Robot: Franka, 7 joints.
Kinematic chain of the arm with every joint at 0, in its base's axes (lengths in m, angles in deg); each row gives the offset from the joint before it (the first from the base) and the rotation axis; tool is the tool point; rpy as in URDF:
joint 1: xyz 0 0 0.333 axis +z
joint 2: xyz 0 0 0 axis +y
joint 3: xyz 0 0 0.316 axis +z
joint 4: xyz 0.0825 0 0 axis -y
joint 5: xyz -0.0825 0 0.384 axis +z
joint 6: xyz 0 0 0 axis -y
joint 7: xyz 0.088 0 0 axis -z
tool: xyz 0 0 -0.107 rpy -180 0 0
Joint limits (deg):
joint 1: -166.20..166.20
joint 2: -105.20..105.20
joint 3: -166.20..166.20
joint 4: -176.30..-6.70
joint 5: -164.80..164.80
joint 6: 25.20..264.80
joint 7: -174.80..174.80
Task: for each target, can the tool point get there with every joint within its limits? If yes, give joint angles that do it. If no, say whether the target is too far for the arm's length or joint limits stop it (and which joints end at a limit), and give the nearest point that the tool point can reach.
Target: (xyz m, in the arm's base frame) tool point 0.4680 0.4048 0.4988
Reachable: yes | joints -83.56 -10.52 126.24 -111.13 67.83 162.93 -48.25
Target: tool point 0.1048 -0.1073 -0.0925
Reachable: yes | joints -102.39 69.56 16.92 -147.72 14.43 148.02 -105.52
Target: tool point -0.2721 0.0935 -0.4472
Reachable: no: joint limits stop it (at a limit: joint 2) | nearest point -0.2715 0.0933 -0.3608 | short by 0.086 m
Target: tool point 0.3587 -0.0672 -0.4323
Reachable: no: joint limits stop it (at a limit: joint 2) | nearest point 0.3485 -0.0653 -0.3560 | short by 0.077 m
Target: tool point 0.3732 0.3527 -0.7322
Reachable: no: too far | nearest point 0.3013 0.2848 -0.3443 | short by 0.400 m
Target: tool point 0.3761 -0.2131 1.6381
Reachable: no: too far | nearest point 0.2347 -0.1330 1.1474 | short by 0.517 m
